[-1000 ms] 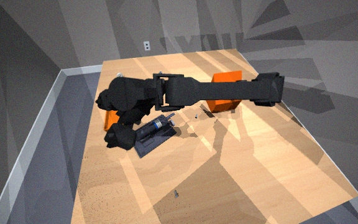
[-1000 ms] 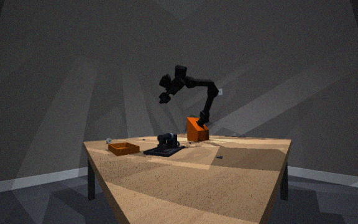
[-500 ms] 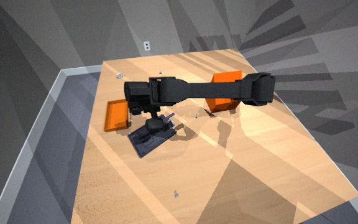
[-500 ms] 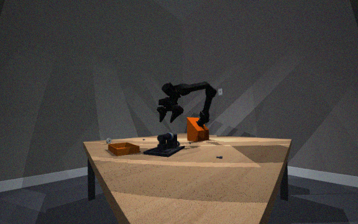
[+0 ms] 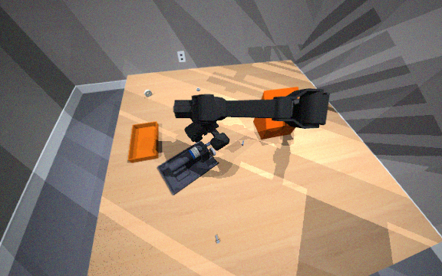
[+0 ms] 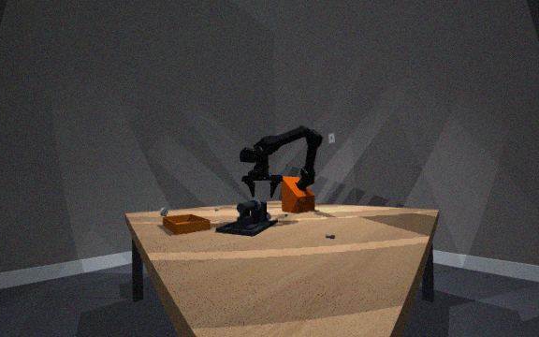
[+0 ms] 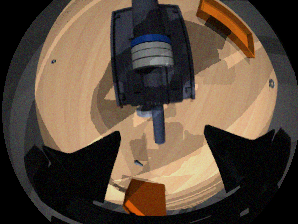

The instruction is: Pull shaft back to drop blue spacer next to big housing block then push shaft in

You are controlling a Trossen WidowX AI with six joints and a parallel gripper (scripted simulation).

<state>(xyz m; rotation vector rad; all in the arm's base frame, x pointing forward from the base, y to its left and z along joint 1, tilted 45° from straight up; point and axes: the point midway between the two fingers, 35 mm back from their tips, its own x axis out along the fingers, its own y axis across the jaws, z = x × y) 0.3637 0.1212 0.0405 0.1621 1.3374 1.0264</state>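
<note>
My gripper tip is now 60 mm short of the shaft, 40 mm to the right of it and 30 mm above it. Also, from my gripper tip: orange tray: 320 mm ahead, 70 mm to the right, 100 mm below; then white spacer ring: 60 mm ahead, 40 mm to the left, 30 mm below; then blue spacer: 80 mm ahead, 50 mm to the left, 30 mm below.
</note>
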